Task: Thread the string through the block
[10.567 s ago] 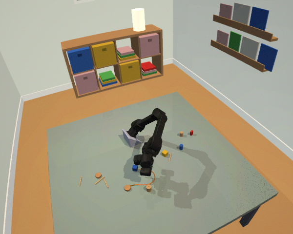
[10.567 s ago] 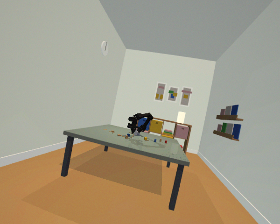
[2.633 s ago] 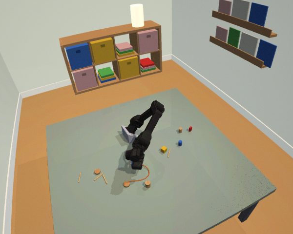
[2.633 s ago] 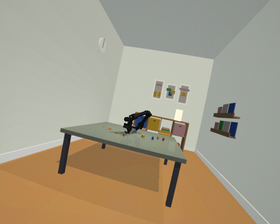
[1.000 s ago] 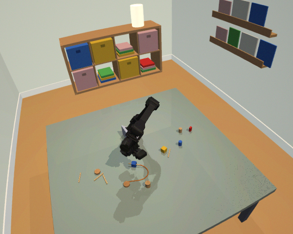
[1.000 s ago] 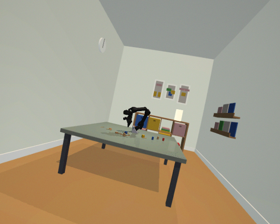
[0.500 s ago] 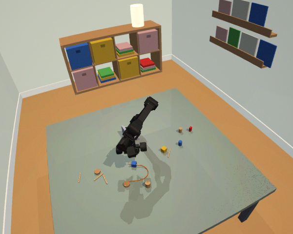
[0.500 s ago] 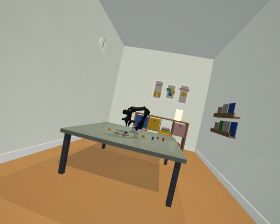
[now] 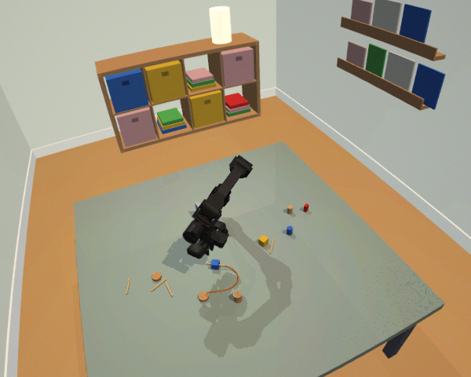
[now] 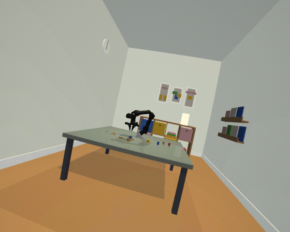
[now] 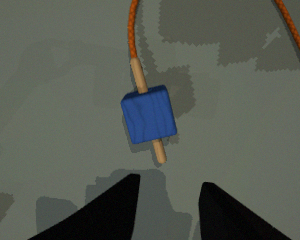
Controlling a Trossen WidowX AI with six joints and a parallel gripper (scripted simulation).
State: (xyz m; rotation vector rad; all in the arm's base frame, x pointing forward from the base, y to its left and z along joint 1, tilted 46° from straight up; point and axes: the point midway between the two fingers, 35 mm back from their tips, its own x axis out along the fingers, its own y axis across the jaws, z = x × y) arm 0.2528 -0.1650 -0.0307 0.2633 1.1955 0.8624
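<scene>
The blue cube lies 8 cm below my gripper tip and 1 cm to the left of it. From my gripper tip the other things lie so: yellow cube 25 cm to the left, 8 cm below, 2 cm ahead; then round wooden button 11 cm ahead, 10 cm to the right, 9 cm below; then thin wooden stick 8 cm below, 3 cm to the left, 2 cm ahead.
</scene>
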